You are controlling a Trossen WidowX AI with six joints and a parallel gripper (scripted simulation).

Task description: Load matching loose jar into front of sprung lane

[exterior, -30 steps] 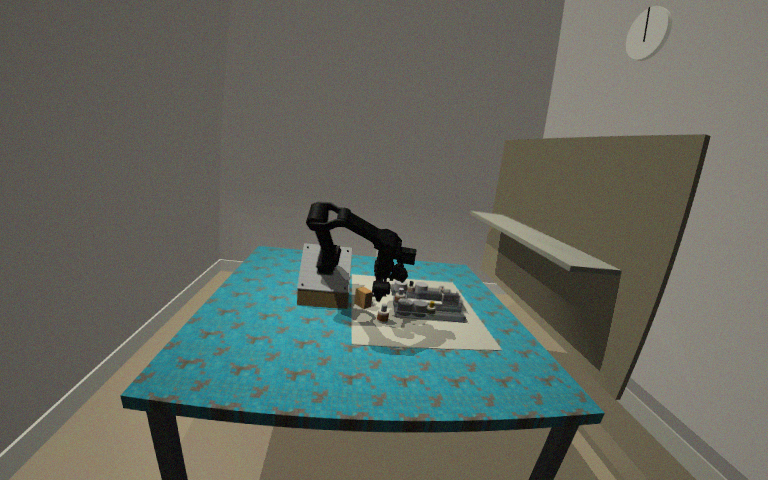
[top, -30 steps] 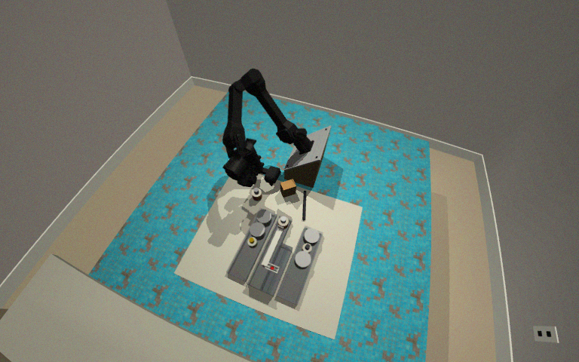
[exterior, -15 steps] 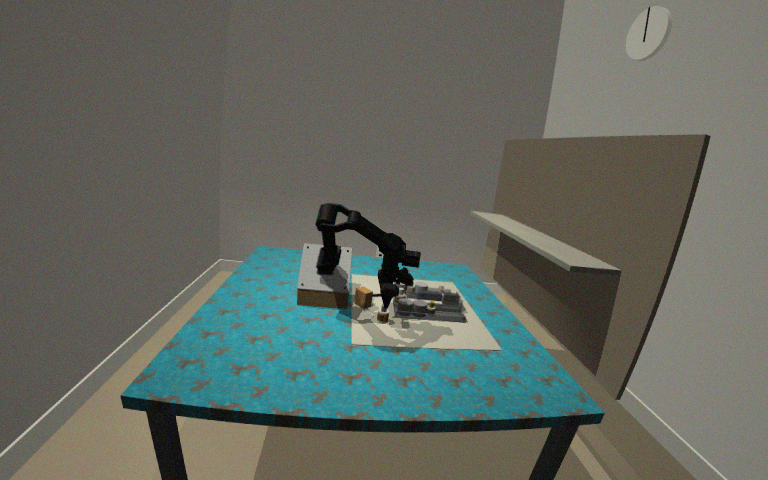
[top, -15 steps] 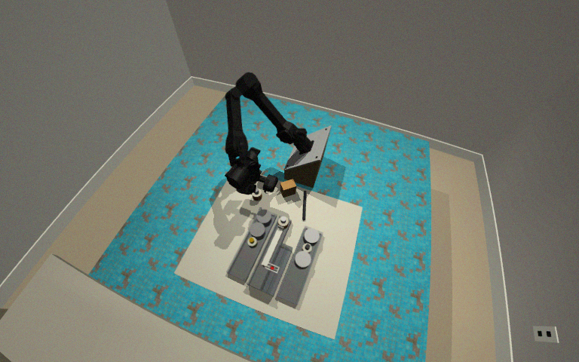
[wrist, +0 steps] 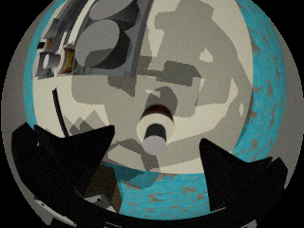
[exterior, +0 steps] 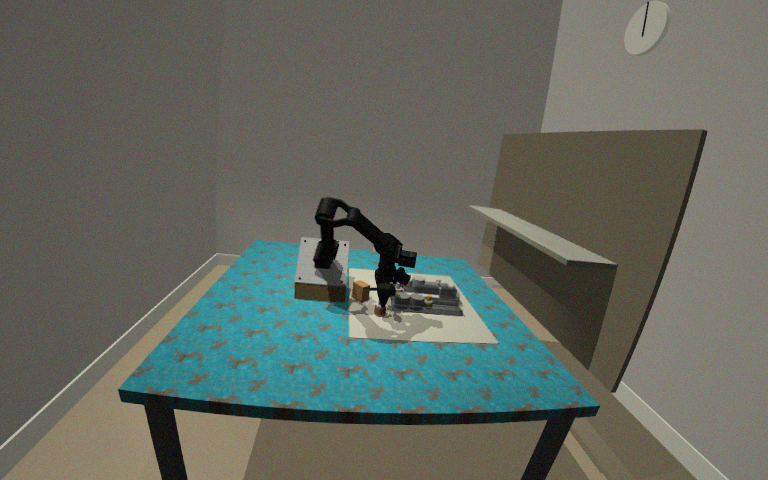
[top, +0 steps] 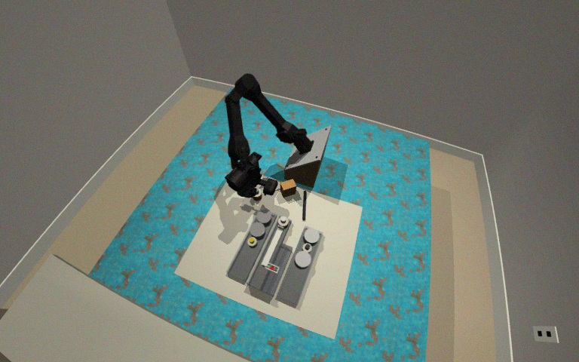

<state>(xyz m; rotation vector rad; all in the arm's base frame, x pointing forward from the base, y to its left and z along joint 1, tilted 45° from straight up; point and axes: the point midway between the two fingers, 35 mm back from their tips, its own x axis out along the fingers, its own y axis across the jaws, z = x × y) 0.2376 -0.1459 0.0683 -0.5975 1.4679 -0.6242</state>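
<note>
Now: the black rod 220 mm to the left of my gripper tip, 50 mm below it and 30 mm behind it. Round my gripper tip: red dot 270 mm ahead, 180 mm to the left, 20 mm above; brown block 120 mm to the left, 70 mm behind, 20 mm below.
</note>
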